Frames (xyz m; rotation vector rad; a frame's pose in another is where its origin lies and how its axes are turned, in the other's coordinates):
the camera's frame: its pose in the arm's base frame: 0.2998 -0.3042 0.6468 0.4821 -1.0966 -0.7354
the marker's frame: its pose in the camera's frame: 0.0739 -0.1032 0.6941 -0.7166 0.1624 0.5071
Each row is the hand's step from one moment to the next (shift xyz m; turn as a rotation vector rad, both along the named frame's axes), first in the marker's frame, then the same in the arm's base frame.
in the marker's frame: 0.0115 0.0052 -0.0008 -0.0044 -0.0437 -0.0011
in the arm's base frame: 0.0107 -0.0006 0.0067 -0.0283 -0.0336 0.0008
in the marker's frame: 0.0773 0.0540 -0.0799 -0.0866 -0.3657 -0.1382
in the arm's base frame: 0.1207 -0.0240 -0.0113 -0.2031 -0.3231 -0.1213
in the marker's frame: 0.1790 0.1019 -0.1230 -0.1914 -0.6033 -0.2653
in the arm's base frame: 0.2347 -0.0449 0.0214 -0.3469 -0.5320 -0.2601
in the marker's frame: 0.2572 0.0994 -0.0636 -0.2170 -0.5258 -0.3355
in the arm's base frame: 0.2526 -0.0488 0.1179 -0.2816 -0.4935 -0.3366
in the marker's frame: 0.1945 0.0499 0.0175 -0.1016 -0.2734 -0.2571
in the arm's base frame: 0.1431 -0.0262 0.1395 -0.0980 -0.2997 -0.2275
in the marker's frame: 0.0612 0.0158 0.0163 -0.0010 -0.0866 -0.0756
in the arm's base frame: 0.0397 -0.0031 0.0517 -0.0144 -0.1041 -0.0467
